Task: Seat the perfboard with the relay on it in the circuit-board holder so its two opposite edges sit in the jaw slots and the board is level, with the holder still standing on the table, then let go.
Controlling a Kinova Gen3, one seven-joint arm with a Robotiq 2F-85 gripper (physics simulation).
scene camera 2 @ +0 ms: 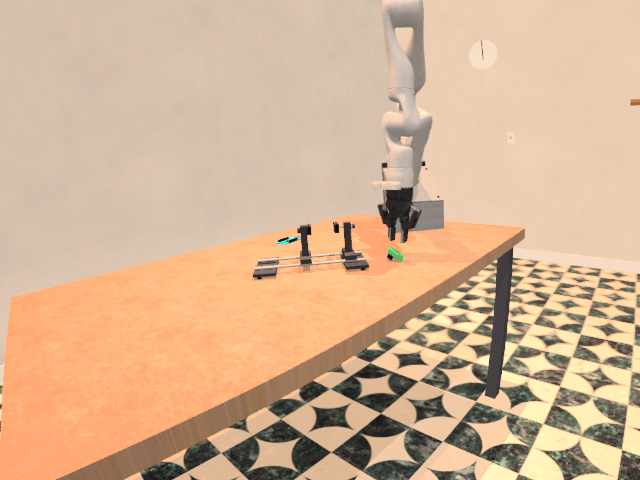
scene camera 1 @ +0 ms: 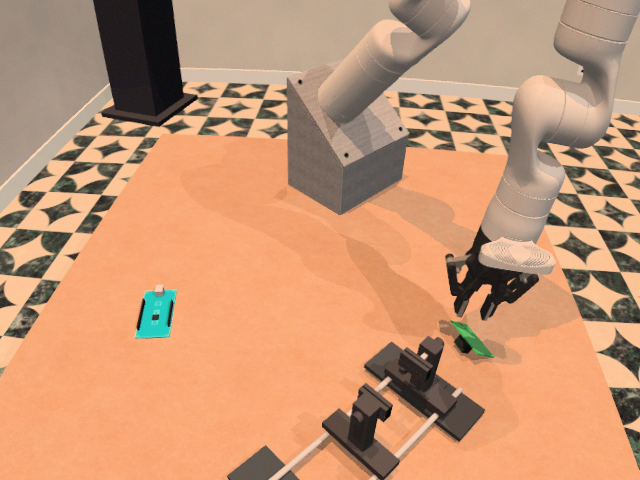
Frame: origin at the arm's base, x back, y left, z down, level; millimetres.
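Where they show: gripper, between the fingertips: (scene camera 2: 397, 241) (scene camera 1: 470, 314); arm's base, origin of its link: (scene camera 1: 338, 101).
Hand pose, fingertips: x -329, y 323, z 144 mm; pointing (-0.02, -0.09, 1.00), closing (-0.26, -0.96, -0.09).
Observation:
Each offset is from my fingertips to the top centre of the thing. Level surfaces: height alone.
The green perfboard {dx -21, dy +8, dz +16 mm} (scene camera 1: 472, 339) (scene camera 2: 395, 254) lies tilted on the table, propped on the black relay {dx -28, dy +2, dz +21 mm} (scene camera 1: 463, 344) (scene camera 2: 390, 256) under it. It is beside the right end of the circuit-board holder. My gripper (scene camera 1: 474, 312) (scene camera 2: 398, 239) points down just above the perfboard, with its fingers partly apart and empty; they do not appear to touch the board. The dark holder {dx -235, dy -94, dz -71 mm} (scene camera 1: 424, 393) (scene camera 2: 356, 262) stands on the table with its two upright jaws, the near jaw (scene camera 1: 363, 421) (scene camera 2: 304, 242) and the far jaw (scene camera 1: 427, 364) (scene camera 2: 347, 238), facing each other over two rails. No board is between the jaws.
A cyan circuit board {dx -133, dy -466, dz +34 mm} (scene camera 1: 163, 330) (scene camera 2: 287, 240) lies flat on the table {dz +47 mm} (scene camera 1: 232, 361) (scene camera 2: 180, 310), well away from the holder. The grey robot base (scene camera 1: 315, 149) (scene camera 2: 431, 214) stands at the back. A dark column (scene camera 1: 139, 56) stands beyond the table. The table's edge (scene camera 2: 310, 374) shows in scene camera 2.

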